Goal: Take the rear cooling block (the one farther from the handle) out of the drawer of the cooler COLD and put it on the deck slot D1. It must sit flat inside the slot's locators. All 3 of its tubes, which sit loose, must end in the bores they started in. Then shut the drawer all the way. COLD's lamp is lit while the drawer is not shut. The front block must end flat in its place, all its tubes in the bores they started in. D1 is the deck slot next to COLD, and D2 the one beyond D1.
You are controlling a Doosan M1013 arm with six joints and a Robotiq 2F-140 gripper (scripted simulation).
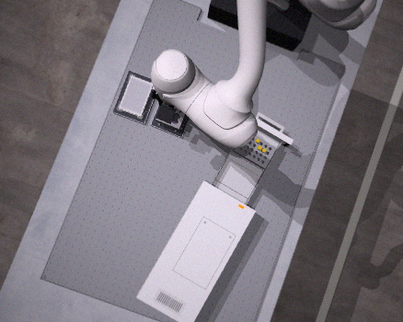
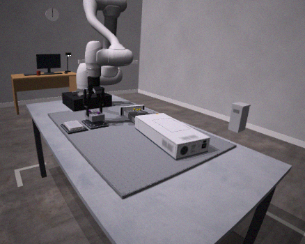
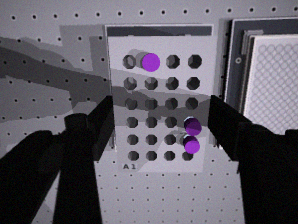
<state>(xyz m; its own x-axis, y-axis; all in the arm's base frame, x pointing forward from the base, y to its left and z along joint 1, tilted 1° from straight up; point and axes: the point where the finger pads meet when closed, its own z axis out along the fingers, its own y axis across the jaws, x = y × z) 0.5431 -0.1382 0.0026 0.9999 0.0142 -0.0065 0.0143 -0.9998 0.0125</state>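
Now: hand 30 mm above the grey cooling block. From my hand the other things lie so: drawer: 60 mm ahead, 310 mm to the left, 50 mm below; deck slot D1: 90 mm below; perforated grey mat: 190 mm ahead, 160 mm to the left, 90 mm below.
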